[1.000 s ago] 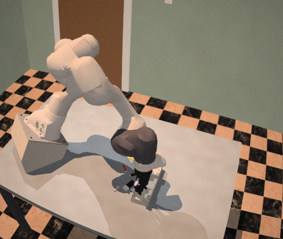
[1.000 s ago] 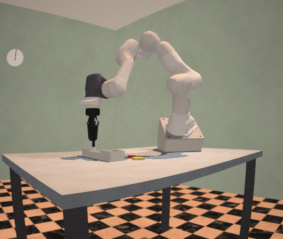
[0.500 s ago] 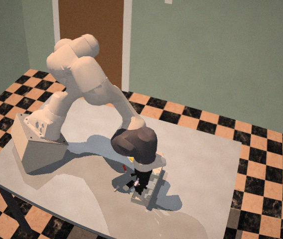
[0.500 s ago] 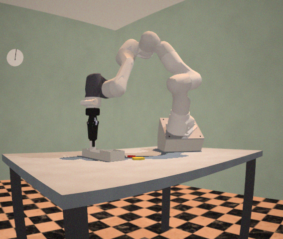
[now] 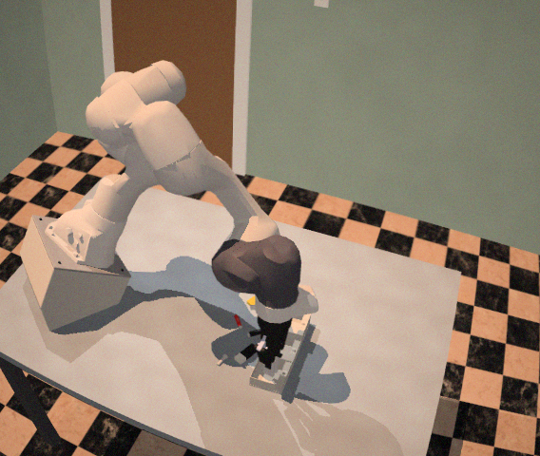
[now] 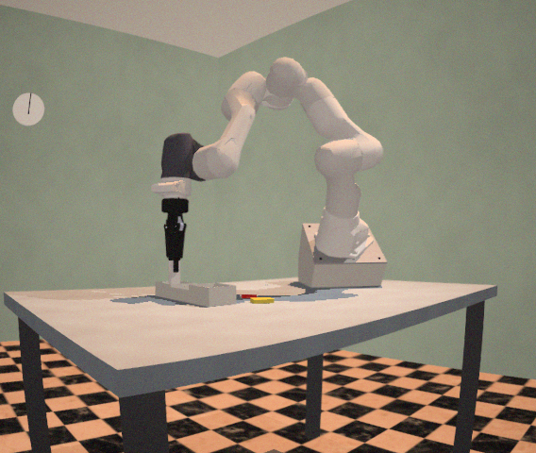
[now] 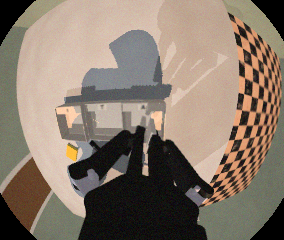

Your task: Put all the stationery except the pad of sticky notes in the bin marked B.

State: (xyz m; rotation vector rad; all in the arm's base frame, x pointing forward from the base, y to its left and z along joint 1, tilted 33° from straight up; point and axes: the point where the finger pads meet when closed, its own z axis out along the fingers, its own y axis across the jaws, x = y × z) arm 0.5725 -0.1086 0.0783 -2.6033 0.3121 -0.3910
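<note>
The bin is 1 cm behind my hand, 9 cm to the left of it and 4 cm below it. Also, from my hand: black pen-like thing 9 cm behind, 12 cm to the left, 6 cm below; then black-and-white block 9 cm behind, 4 cm to the left, 6 cm below; then small white thing 13 cm behind, 6 cm below.
</note>
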